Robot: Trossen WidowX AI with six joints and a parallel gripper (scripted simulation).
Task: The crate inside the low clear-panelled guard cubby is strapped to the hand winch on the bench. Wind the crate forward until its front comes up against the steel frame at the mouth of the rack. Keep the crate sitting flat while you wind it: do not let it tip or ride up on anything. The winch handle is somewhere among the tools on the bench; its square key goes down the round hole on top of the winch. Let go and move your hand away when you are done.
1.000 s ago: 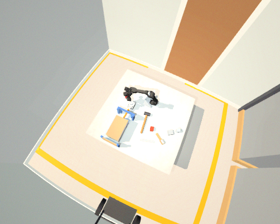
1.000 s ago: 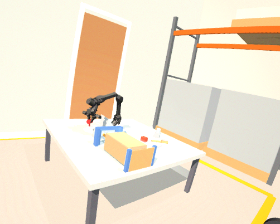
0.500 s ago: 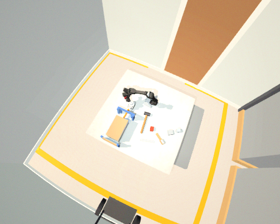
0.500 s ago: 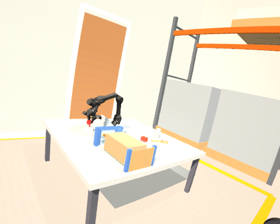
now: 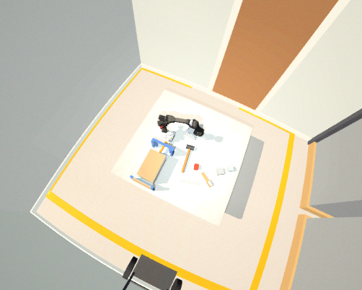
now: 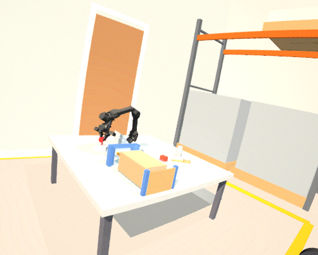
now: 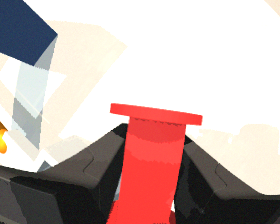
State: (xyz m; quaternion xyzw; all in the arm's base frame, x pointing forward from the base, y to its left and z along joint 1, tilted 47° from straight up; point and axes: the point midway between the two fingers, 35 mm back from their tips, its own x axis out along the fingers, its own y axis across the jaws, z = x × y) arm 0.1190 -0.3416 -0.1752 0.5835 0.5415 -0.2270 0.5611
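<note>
Right now the winch handle is 50 mm to the left of my gripper tip and 30 mm below it. Round my gripper tip: winch 100 mm to the left, 100 mm below; red grip 10 mm to the left, 10 mm behind; cubby 420 mm ahead, 80 mm to the left, 50 mm below.
</note>
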